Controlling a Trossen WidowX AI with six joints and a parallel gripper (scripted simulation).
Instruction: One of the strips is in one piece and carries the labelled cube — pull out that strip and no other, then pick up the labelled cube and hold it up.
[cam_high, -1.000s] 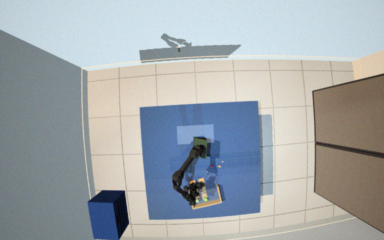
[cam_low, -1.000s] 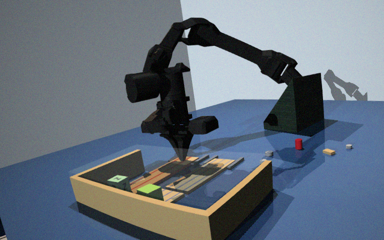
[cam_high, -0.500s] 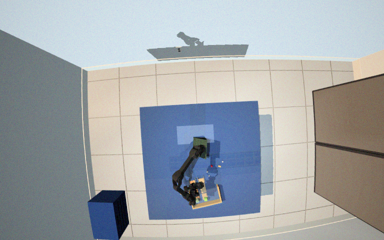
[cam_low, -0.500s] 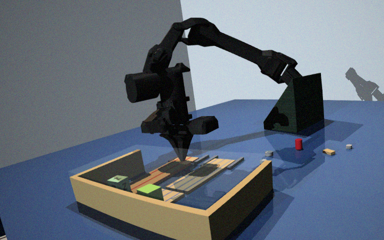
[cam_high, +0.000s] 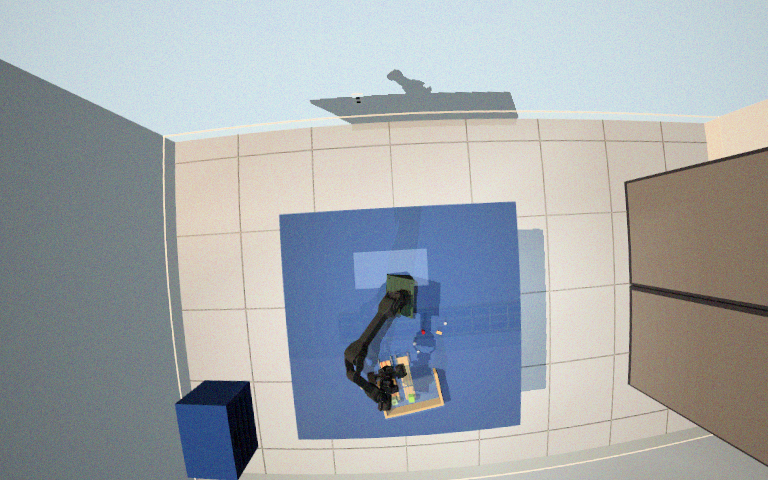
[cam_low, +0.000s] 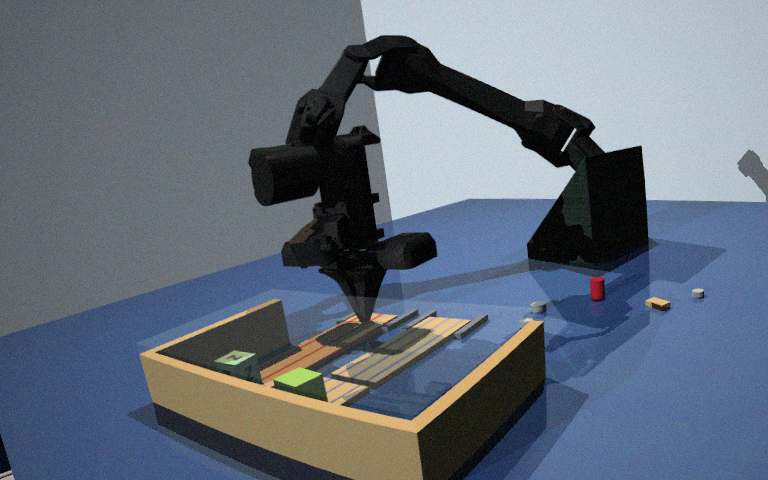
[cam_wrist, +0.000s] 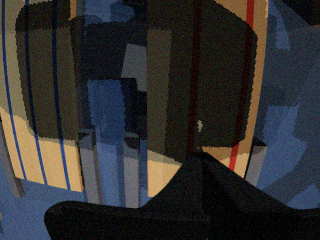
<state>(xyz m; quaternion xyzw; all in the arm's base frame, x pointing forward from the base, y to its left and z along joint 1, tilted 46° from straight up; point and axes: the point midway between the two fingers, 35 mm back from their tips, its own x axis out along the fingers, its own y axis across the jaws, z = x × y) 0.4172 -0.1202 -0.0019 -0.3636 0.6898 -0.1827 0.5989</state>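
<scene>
Right now the cube is 190 mm ahead of my gripper tip, 50 mm to the left of it and 20 mm above it. Also, from my gripper tip: red cylinder 200 mm to the left, 200 mm behind, 10 mm above.
</scene>
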